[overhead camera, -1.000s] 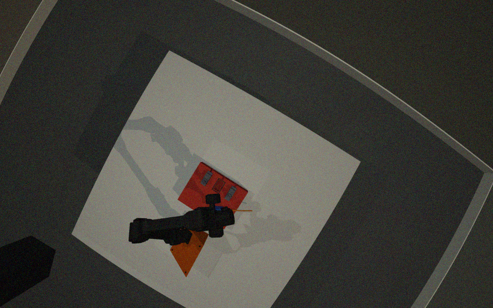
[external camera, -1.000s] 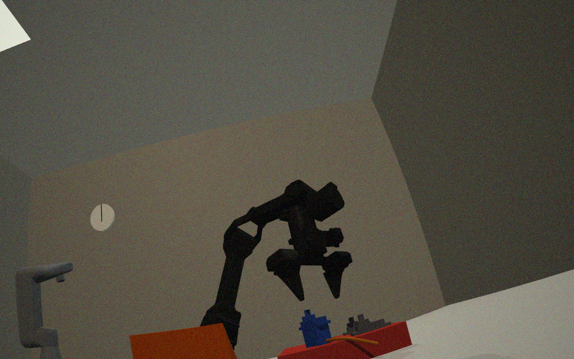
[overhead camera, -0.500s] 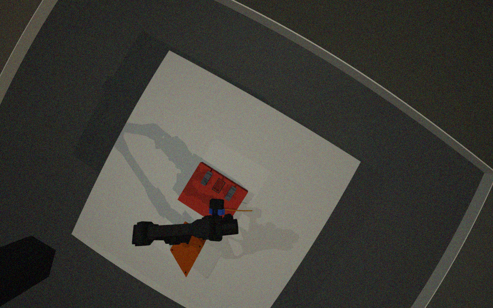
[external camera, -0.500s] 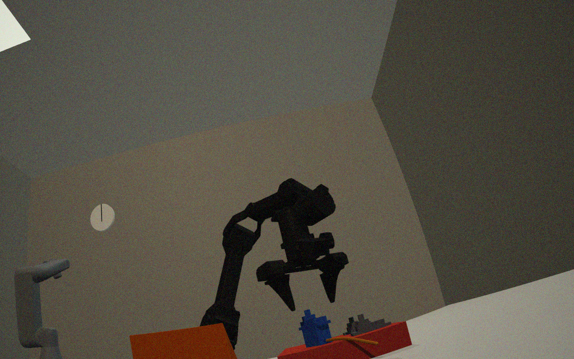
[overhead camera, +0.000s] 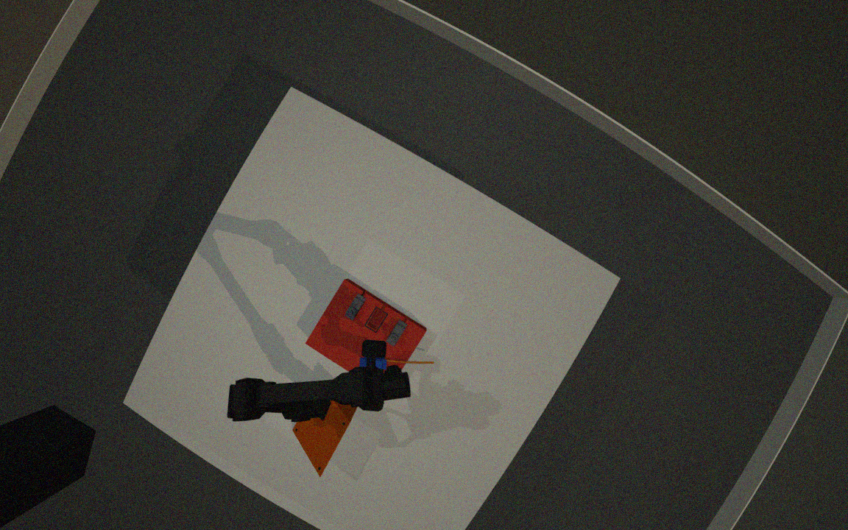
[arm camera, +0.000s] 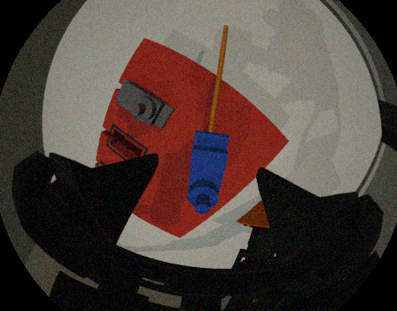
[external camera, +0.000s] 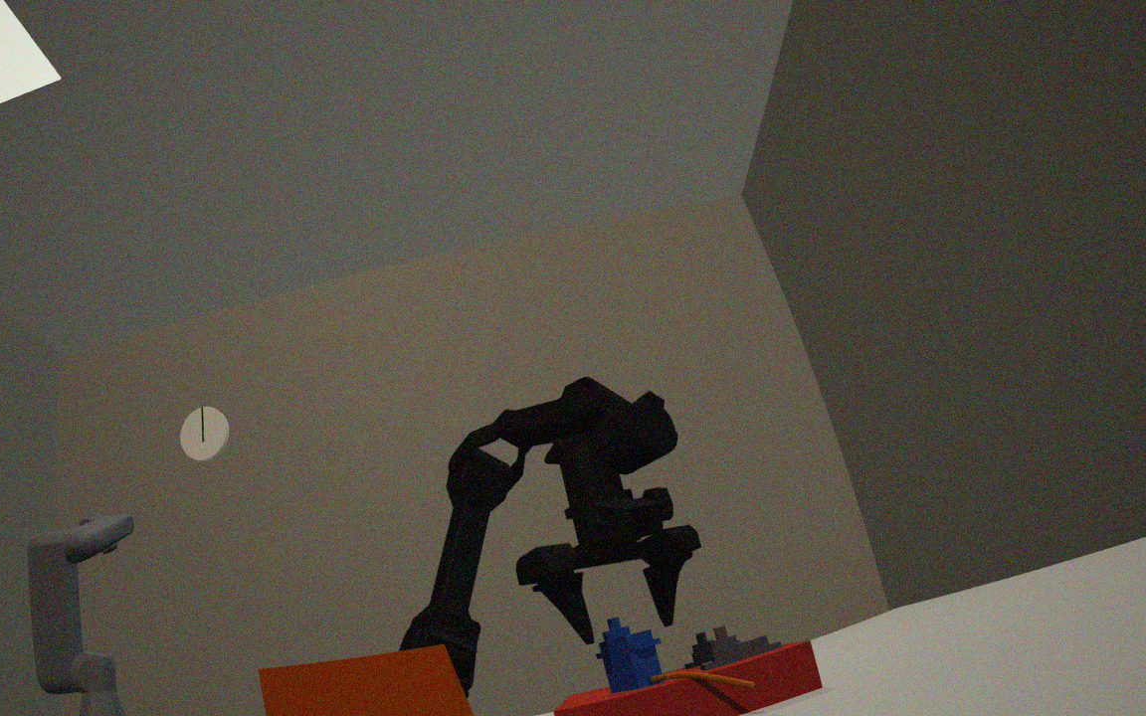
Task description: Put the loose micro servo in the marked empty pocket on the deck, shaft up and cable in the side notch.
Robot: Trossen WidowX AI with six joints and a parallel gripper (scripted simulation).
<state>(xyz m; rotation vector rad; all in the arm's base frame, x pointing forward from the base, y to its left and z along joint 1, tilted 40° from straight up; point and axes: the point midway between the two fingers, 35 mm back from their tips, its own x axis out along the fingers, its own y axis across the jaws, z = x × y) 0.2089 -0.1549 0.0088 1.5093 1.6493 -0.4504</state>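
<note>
Now: gripper tip 80 mm to the right of the red deck and 80 mm above it.
</note>
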